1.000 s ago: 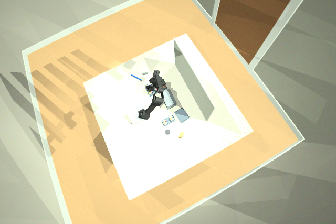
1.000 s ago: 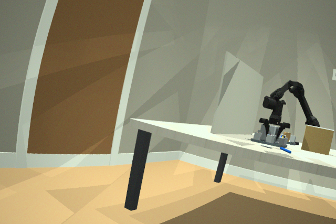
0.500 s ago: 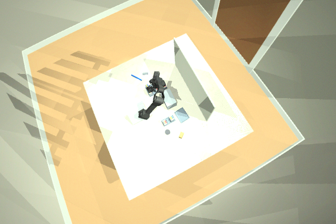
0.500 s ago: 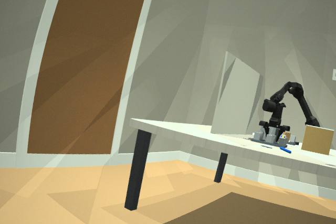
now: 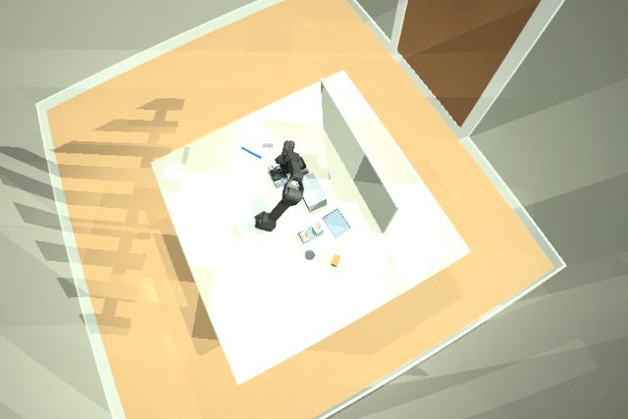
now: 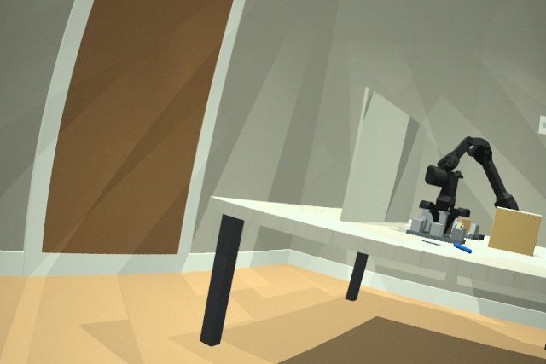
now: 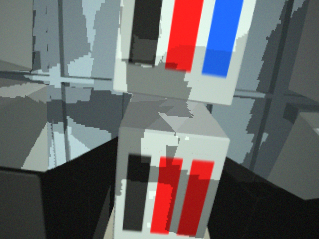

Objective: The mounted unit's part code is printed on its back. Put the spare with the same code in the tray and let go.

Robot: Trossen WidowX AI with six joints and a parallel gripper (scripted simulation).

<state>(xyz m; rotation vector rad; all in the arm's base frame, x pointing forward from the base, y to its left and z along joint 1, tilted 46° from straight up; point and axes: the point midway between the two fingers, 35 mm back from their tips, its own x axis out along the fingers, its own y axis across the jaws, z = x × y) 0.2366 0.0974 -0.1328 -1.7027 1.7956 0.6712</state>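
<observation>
The grey rack lies 3 cm to the left of my gripper tip and 1 cm below it. From my gripper tip the other things lie so: blue-grey tray 9 cm ahead, 35 cm to the right, 1 cm below; blue pen 13 cm behind, 24 cm to the left, 1 cm below; grey spare block 2 cm above.
</observation>
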